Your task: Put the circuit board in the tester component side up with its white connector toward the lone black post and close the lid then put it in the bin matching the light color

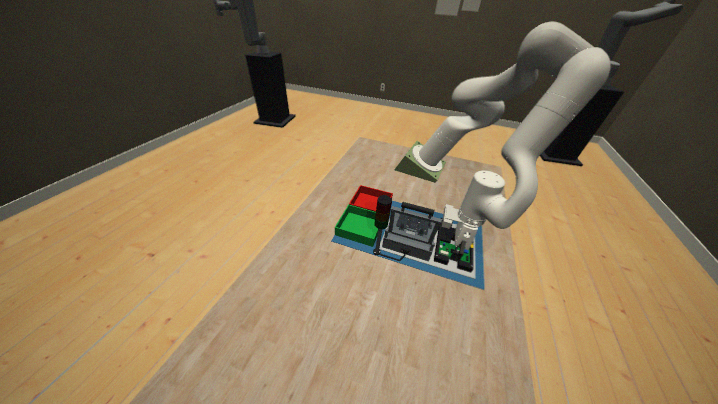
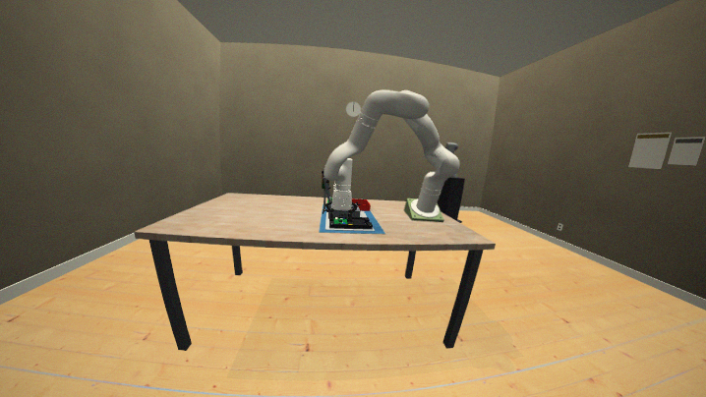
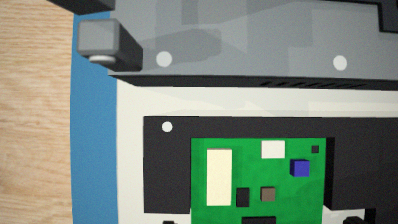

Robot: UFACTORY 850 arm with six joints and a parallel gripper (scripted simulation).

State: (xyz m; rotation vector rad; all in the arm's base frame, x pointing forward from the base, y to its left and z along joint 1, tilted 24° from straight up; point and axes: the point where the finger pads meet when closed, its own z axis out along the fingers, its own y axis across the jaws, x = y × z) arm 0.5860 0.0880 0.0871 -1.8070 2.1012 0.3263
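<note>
Right now the green circuit board is 2 cm below my hand. The rest, counted from my hand: small black part (12 cm behind, 10 cm to the right, 5 cm above); green bin (4 cm behind, 37 cm to the right, 2 cm below); tester lid (6 cm ahead, 18 cm to the right, 14 cm above).
</note>
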